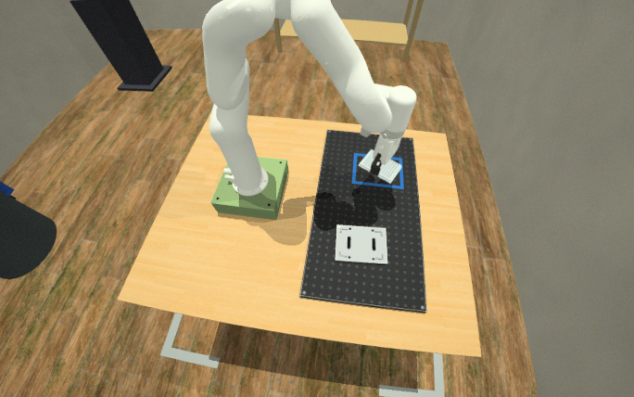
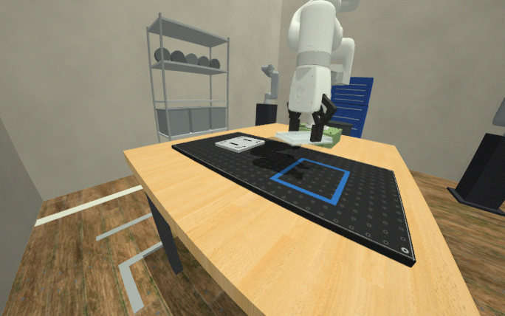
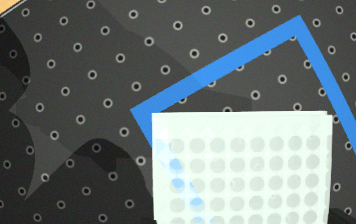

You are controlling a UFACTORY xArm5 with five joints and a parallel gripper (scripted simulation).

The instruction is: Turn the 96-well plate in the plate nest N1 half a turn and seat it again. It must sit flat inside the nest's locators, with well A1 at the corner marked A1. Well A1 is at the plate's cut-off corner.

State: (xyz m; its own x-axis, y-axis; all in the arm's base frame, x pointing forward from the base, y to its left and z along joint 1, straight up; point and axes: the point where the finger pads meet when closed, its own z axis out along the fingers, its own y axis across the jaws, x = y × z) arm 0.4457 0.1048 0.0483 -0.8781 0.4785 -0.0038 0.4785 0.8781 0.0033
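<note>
Now: the plate nest N1 40 mm behind my hand, 270 mm to the right of it and 90 mm below it. From my hand the other things lie so: white 96-well plate (10 mm below).
</note>
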